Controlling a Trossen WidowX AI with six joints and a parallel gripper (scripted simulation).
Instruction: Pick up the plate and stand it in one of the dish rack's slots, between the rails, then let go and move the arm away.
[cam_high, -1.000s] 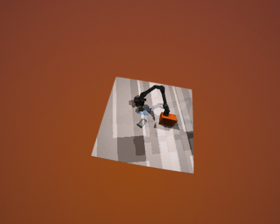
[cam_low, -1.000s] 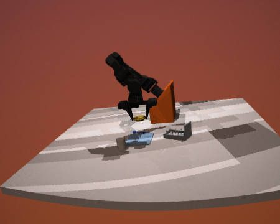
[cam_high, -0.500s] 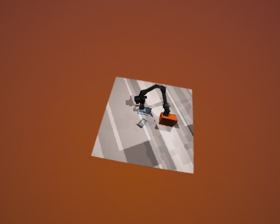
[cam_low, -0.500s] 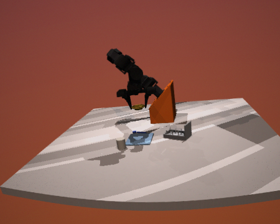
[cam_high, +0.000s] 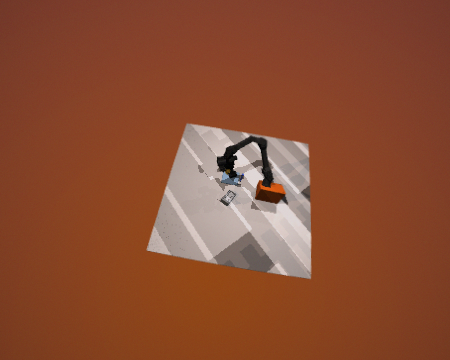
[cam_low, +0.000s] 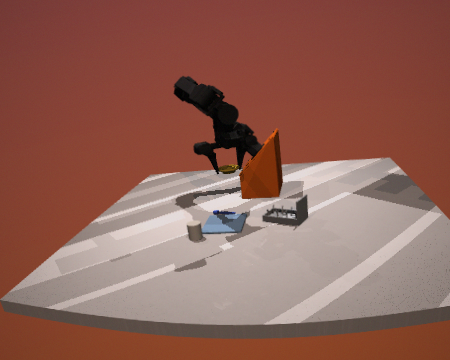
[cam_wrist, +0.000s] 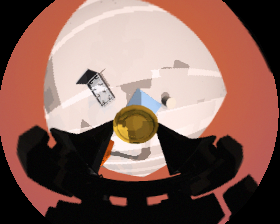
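My gripper tip is 50 mm past the dish rack, 160 mm to the right of it and 160 mm above it. Also, from my gripper tip: light blue mat (20 mm behind, 40 mm to the right, 180 mm below); then yellow plate (10 mm above); then beige cup (90 mm ahead, 110 mm to the right, 160 mm below).
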